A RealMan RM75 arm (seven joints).
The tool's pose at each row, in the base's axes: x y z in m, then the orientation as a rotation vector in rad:
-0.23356 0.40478 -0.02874 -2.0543 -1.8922 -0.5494
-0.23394 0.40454 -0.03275 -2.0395 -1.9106 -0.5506
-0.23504 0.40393 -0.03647 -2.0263 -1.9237 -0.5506
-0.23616 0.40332 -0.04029 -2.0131 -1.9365 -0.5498
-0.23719 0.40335 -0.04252 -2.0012 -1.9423 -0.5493
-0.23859 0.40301 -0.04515 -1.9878 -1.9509 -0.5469
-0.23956 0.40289 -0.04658 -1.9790 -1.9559 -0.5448
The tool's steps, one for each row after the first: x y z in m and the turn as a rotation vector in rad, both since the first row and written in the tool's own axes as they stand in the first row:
-0.00210 -0.00052 0.00340 0.0022 -0.0004 -0.0163
-0.00444 -0.00171 0.00632 0.0057 0.0003 -0.0288
-0.00683 -0.00293 0.00933 0.0096 0.0009 -0.0409
-0.00791 -0.00405 0.01123 0.0148 0.0043 -0.0485
-0.00952 -0.00552 0.01329 0.0210 0.0064 -0.0580
-0.01035 -0.00653 0.01442 0.0256 0.0079 -0.0638

